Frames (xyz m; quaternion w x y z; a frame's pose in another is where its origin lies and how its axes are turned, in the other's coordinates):
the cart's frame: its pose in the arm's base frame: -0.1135 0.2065 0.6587 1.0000 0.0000 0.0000 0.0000
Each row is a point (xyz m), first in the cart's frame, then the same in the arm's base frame.
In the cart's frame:
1: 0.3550 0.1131 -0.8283
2: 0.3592 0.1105 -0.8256
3: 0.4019 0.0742 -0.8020
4: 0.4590 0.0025 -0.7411
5: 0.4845 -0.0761 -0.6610
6: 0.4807 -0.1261 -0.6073
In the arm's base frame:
1: 0.2415 0.3196 -0.1696
2: 0.2457 0.3170 -0.1669
3: 0.2884 0.2807 -0.1433
4: 0.3455 0.2090 -0.0824
5: 0.3710 0.1304 -0.0023
6: 0.3672 0.0804 0.0514

